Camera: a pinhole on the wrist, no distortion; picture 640 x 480 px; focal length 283.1 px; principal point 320.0 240.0 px. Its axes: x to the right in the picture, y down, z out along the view. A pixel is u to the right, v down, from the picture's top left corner.
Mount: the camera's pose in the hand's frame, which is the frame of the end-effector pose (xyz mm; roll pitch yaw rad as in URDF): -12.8 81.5 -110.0 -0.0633 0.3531 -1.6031
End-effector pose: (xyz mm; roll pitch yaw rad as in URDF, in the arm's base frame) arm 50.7 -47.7 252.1 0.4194 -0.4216 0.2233
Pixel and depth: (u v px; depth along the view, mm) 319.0 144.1 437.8
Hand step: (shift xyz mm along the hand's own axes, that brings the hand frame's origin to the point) -138.0 -67.4 309.3
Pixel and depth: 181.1 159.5 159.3
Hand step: -47.4 100.0 68.9
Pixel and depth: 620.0 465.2 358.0
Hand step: 278.6 -401.5 77.1
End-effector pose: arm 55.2 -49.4 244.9 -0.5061 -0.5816 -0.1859
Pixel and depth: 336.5 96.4 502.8
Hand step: -242.1 -117.8 365.8
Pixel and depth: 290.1 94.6 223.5
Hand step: -115.0 27.3 114.3
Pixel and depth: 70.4 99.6 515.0
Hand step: -227.2 331.3 544.4
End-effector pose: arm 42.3 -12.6 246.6 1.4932 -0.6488 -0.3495
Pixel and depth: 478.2 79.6 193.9
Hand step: -115.6 -86.3 40.6
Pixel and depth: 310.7 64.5 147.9
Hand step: -96.5 35.7 35.6
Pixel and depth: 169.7 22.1 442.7
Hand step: -322.7 151.8 406.1
